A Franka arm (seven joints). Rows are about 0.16 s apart.
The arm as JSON. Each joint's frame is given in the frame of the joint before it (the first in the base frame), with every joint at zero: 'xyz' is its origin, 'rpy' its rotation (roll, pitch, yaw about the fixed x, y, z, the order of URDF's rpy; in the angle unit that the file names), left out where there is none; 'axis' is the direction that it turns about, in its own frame. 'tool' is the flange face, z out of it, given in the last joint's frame.
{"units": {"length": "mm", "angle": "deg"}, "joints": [
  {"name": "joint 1", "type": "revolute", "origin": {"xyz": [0.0, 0.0, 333.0]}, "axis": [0.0, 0.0, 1.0]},
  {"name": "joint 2", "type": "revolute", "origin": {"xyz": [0.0, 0.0, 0.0], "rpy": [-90.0, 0.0, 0.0]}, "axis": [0.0, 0.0, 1.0]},
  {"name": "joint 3", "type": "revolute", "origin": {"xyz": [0.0, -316.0, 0.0], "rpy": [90.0, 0.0, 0.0]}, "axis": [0.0, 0.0, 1.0]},
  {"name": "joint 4", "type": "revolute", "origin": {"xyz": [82.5, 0.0, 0.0], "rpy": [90.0, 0.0, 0.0]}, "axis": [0.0, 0.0, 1.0]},
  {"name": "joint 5", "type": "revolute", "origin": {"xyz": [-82.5, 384.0, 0.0], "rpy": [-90.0, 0.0, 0.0]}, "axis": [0.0, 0.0, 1.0]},
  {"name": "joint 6", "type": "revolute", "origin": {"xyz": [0.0, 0.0, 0.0], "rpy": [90.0, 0.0, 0.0]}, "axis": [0.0, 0.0, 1.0]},
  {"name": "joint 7", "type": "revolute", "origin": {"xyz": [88.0, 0.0, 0.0], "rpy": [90.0, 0.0, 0.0]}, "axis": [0.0, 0.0, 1.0]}
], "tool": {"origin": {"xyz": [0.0, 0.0, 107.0]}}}
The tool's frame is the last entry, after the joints.
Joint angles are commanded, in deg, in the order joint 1, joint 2, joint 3, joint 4, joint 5, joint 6, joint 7. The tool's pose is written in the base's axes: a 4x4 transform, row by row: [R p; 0 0 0 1], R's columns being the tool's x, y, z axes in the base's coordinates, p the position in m. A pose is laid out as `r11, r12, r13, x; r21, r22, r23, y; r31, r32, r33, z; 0, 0, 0, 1`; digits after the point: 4 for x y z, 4 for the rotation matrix.
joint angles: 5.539, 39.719, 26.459, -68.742, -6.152, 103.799, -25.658
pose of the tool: 0.5923, 0.7989, -0.1052, 0.6683; 0.8034, -0.5756, 0.1524, 0.3002; 0.0612, -0.1748, -0.9827, 0.4005; 0, 0, 0, 1
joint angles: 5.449, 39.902, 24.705, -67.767, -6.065, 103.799, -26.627
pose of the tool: 0.6021, 0.7935, -0.0882, 0.6786; 0.7959, -0.5880, 0.1441, 0.2837; 0.0625, -0.1569, -0.9856, 0.4017; 0, 0, 0, 1
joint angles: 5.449, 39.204, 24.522, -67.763, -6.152, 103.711, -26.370
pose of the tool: 0.6064, 0.7915, -0.0763, 0.6783; 0.7924, -0.5934, 0.1414, 0.2820; 0.0666, -0.1463, -0.9870, 0.4097; 0, 0, 0, 1
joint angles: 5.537, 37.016, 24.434, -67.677, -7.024, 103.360, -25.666
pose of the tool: 0.6098, 0.7917, -0.0362, 0.6750; 0.7885, -0.6014, 0.1289, 0.2805; 0.0803, -0.1072, -0.9910, 0.4362; 0, 0, 0, 1
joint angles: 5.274, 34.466, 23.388, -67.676, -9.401, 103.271, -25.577
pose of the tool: 0.6149, 0.7881, 0.0276, 0.6764; 0.7840, -0.6147, 0.0861, 0.2650; 0.0848, -0.0313, -0.9959, 0.4646; 0, 0, 0, 1
